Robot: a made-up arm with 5 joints.
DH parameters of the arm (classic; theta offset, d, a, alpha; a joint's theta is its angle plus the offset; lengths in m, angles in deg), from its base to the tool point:
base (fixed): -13.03 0 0.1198 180
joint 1: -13.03 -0.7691 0.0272 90
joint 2: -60.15 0 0.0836 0
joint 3: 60.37 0 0.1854 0
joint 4: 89.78 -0.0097 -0.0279 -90
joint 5: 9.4 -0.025 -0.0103 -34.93
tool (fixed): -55.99 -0.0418 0 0
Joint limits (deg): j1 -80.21..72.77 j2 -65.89..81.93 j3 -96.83..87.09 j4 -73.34..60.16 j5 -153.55..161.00
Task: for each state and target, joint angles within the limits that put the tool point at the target. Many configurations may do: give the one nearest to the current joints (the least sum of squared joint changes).
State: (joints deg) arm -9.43 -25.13 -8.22 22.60 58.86
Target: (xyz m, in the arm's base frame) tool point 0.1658 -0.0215 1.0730
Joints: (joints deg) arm 1.06 -62.13 -16.94 26.99 65.66
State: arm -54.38 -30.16 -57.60 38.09 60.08
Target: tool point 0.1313 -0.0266 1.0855
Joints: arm -35.50 -38.27 -62.12 42.49 100.44
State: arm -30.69 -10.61 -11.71 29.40 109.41
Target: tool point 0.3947 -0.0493 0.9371
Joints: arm 1.77 -10.58 -17.08 26.20 112.75
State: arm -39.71 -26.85 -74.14 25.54 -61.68
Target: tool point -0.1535 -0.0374 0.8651
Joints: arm -1.77 -65.10 -96.83 1.09 -59.01
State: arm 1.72 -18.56 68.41 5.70 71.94
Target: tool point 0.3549 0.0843 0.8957
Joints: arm -23.75 -33.30 25.14 -2.16 67.01
